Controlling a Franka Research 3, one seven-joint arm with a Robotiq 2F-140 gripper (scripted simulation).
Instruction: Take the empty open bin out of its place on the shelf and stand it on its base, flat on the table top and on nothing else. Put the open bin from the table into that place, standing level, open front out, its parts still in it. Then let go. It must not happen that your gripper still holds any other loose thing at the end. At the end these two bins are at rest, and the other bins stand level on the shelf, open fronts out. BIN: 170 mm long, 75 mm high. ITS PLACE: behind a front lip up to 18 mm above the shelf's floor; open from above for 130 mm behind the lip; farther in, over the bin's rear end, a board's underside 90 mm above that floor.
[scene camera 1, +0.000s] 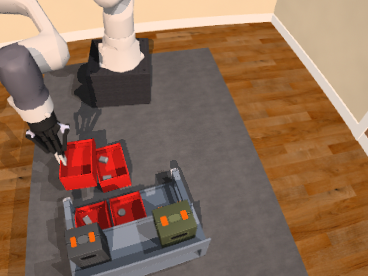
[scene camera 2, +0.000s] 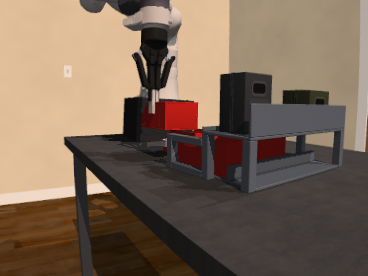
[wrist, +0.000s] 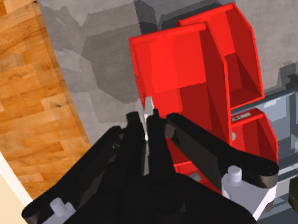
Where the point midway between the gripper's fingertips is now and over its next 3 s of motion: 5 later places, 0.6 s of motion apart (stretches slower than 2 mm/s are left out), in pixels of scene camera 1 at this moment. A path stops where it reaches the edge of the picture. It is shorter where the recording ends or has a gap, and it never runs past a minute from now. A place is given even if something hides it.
The gripper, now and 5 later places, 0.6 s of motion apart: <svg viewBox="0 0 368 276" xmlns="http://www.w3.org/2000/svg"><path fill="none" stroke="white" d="M63 162L51 164L52 165L56 170L58 175L58 175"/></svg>
